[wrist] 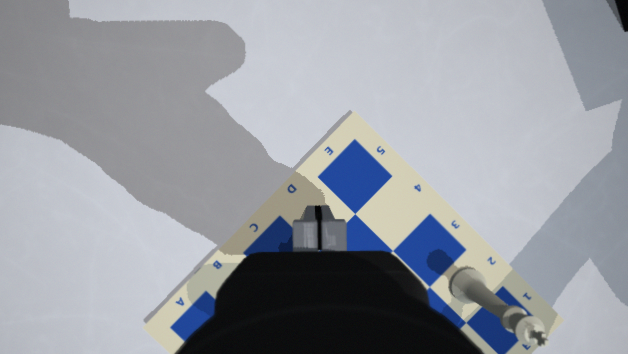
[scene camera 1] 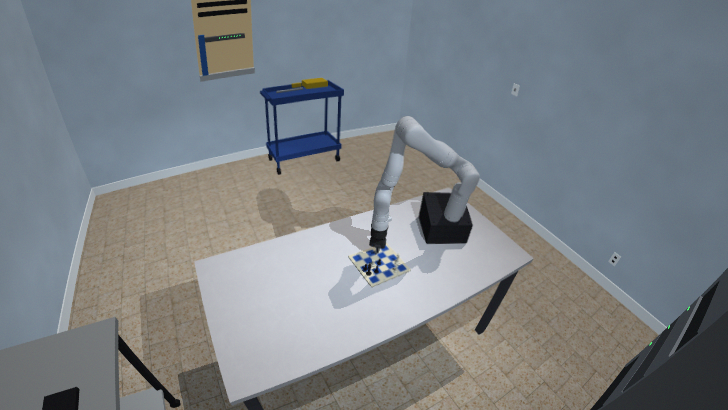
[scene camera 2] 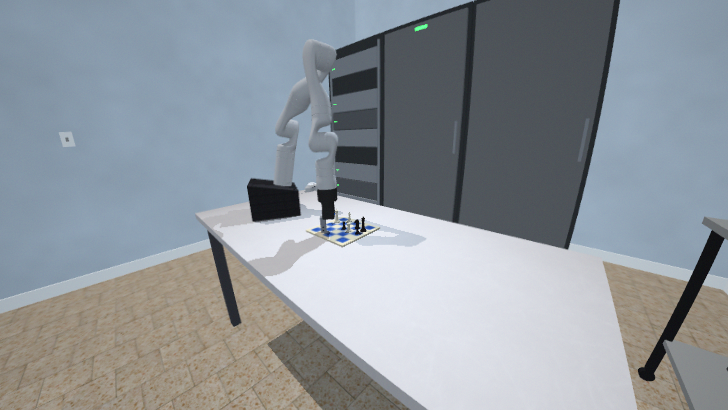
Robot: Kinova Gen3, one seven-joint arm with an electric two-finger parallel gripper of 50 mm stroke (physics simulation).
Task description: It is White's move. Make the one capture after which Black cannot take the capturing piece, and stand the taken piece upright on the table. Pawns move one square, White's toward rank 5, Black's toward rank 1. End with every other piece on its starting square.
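Pixels of known places: gripper, fingertip midpoint: (wrist: 317, 220) (scene camera 1: 377, 251) (scene camera 2: 324, 231); arm's base at its link origin: (scene camera 1: 452, 215) (scene camera 2: 282, 184).
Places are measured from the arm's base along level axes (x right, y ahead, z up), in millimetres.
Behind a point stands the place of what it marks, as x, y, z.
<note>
The blue-and-cream chessboard (scene camera 1: 381, 277) {-132, 472, -133} (scene camera 2: 342, 243) {42, 545, -134} (wrist: 353, 125) {65, 347, -134} lies on the table. My gripper (scene camera 1: 377, 250) {29, 410, -133} (scene camera 2: 323, 232) {29, 410, -133} (wrist: 317, 220) {29, 410, -133} is shut, with no piece visible between its fingers; the tips are low over the board, around D5 in the wrist view. The white king (wrist: 468, 284) {-69, 359, -123} (scene camera 2: 336, 217) {-72, 362, -110} stands upright on E2. Another white piece (scene camera 2: 349, 216) {-120, 393, -110} stands near it, and a further white piece (scene camera 2: 349, 228) {-46, 480, -120} stands among the black ones. A small black piece (scene camera 2: 343, 225) {-46, 442, -118}, a black knight (scene camera 2: 357, 227) {-55, 519, -108} and a tall black piece (scene camera 2: 363, 224) {-87, 519, -104} stand upright. The gripper body hides much of the board in the wrist view.
The long white table (scene camera 1: 285, 315) {-175, 939, -140} (scene camera 2: 458, 305) {51, 979, -139} carries the robot's black base block (scene camera 1: 443, 219) {-6, 62, -6} (scene camera 2: 274, 200) {94, 102, -48} behind the board. A blue cart (scene camera 1: 303, 146) stands by the wall. Dark cabinets (scene camera 2: 422, 127) stand beyond the table, and a grey side table (scene camera 1: 61, 361) stands apart.
</note>
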